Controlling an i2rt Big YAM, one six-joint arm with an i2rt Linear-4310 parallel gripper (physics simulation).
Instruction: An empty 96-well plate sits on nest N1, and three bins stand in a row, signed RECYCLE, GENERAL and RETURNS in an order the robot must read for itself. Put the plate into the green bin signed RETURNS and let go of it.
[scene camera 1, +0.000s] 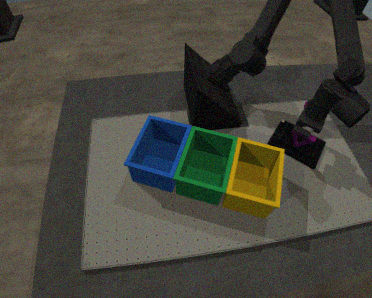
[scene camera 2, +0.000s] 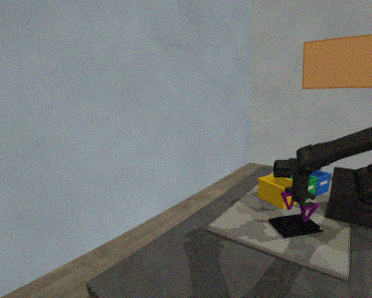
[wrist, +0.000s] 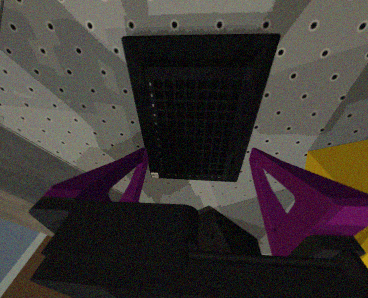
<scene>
The pictures show: my gripper and a black 96-well plate.
My gripper is seen too in scene camera 2 and in the wrist view.
</scene>
